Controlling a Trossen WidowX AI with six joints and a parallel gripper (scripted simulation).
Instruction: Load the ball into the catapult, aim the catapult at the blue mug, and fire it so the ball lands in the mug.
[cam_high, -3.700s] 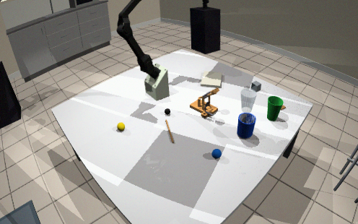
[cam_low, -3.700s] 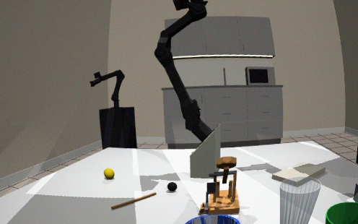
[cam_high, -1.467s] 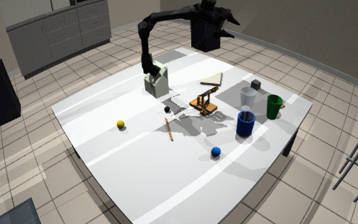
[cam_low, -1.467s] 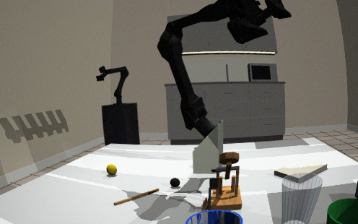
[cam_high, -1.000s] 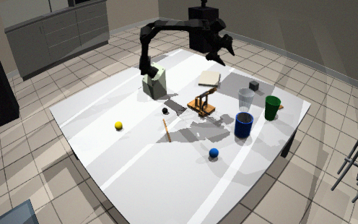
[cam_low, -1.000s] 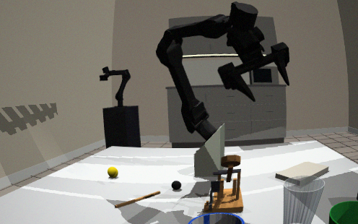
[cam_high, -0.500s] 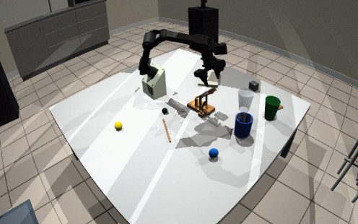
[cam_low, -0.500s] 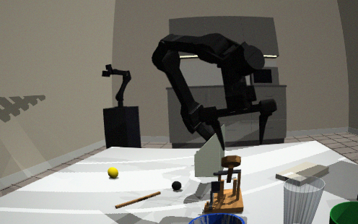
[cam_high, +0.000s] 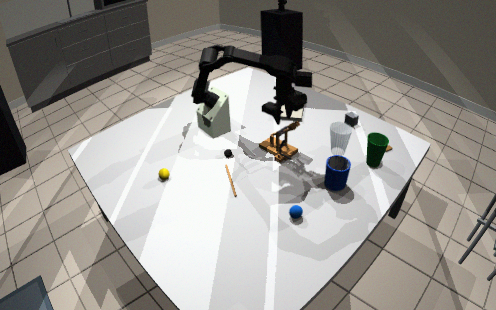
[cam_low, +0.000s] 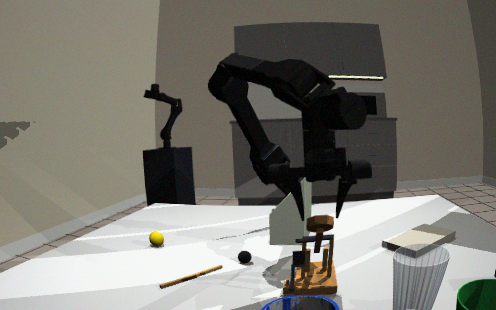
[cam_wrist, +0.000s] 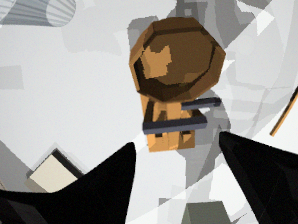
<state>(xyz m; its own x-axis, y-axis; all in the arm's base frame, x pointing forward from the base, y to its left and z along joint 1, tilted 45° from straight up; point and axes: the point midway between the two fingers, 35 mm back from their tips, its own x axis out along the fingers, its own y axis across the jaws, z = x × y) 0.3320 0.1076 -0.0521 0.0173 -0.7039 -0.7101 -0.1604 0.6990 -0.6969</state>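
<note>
Now: the wooden catapult 70 mm below my gripper tip, 20 mm to the right of it and 10 mm ahead of it. Round my gripper tip: clear cup 180 mm to the left, 150 mm ahead, 110 mm below; black ball 190 mm to the right, 120 mm below, 110 mm behind; wooden stick 260 mm to the right, 140 mm below, 10 mm ahead.
</note>
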